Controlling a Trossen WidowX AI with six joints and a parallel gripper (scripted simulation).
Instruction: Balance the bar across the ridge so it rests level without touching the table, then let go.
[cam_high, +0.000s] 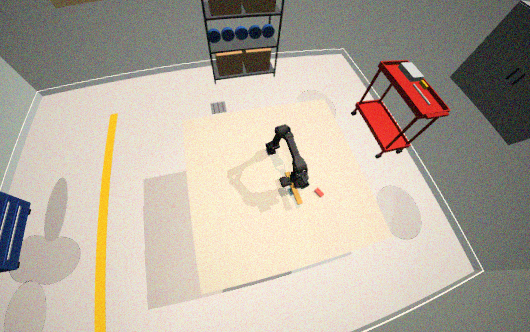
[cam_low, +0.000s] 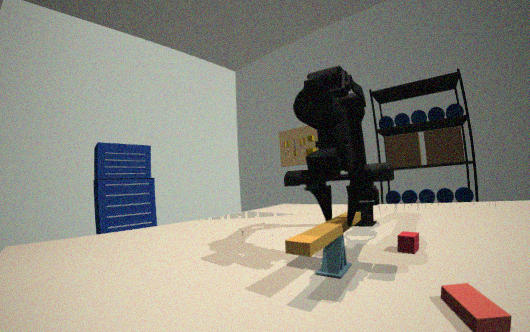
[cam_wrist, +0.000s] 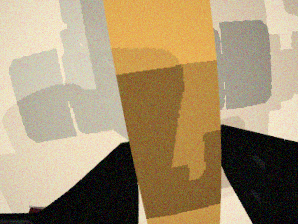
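My gripper tip is now 3 cm short of the orange bar. Round my gripper tip: red cube: 11 cm behind, 10 cm to the left, 5 cm below; then flat red block: 19 cm to the left, 9 cm ahead, 6 cm below.
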